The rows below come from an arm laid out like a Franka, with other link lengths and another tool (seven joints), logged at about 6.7 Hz.
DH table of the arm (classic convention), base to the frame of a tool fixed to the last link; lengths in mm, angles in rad. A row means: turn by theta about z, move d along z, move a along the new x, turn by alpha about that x. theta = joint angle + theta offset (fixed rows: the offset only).
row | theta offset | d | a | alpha
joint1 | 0 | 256.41 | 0 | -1.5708
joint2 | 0 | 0 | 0 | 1.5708
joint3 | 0 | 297.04 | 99 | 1.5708
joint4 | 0 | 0 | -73.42 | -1.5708
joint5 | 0 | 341.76 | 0 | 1.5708
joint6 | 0 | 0 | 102.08 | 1.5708
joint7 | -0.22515 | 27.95 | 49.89 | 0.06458
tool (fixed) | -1.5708 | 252.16 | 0 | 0
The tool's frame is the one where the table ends.
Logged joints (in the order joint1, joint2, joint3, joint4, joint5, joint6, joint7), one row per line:
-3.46 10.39 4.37 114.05 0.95 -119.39 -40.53
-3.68 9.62 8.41 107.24 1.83 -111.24 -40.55
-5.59 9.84 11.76 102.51 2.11 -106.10 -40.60
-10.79 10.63 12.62 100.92 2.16 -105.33 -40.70
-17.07 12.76 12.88 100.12 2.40 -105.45 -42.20
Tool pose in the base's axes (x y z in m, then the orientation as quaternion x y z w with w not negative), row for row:
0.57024 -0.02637 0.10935 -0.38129 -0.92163 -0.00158 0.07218
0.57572 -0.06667 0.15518 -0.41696 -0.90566 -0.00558 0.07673
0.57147 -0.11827 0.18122 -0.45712 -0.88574 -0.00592 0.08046
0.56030 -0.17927 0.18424 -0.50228 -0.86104 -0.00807 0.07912
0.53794 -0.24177 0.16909 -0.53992 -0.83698 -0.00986 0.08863
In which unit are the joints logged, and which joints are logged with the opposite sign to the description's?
The joints are logged in degrees. Opposite sign: joint3, joint4, joint6.
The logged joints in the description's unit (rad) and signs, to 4 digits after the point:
-0.0604 0.1813 -0.0763 -1.9905 0.0166 2.0837 -0.7074
-0.0642 0.1679 -0.1468 -1.8717 0.0319 1.9415 -0.7077
-0.0976 0.1717 -0.2053 -1.7891 0.0368 1.8518 -0.7086
-0.1883 0.1855 -0.2203 -1.7614 0.0377 1.8384 -0.7103
-0.2979 0.2227 -0.2248 -1.7474 0.0419 1.8404 -0.7365

